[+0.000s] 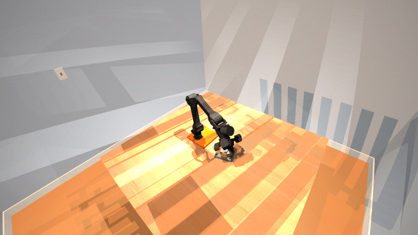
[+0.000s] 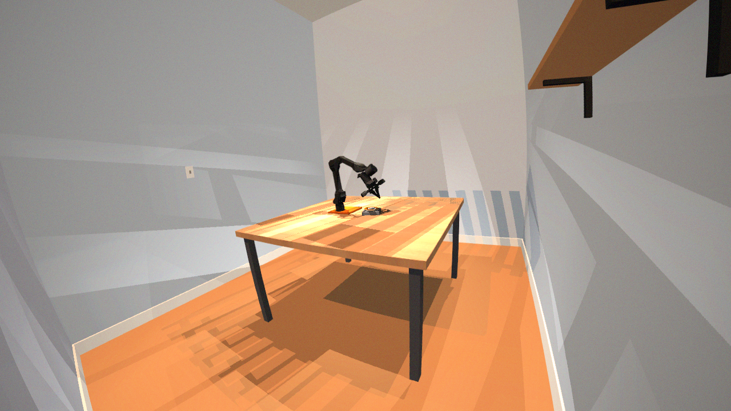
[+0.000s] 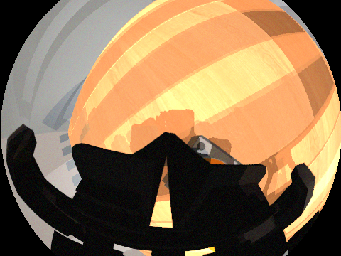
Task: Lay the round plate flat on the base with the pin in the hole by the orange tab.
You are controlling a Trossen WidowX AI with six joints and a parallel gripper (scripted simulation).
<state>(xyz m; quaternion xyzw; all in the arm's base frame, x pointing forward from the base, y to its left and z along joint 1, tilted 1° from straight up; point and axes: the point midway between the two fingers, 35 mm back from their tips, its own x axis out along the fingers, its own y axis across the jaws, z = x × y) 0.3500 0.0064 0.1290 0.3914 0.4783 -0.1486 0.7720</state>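
The base is 10 cm behind my gripper tip, 9 cm below it and 3 cm to the left of it.
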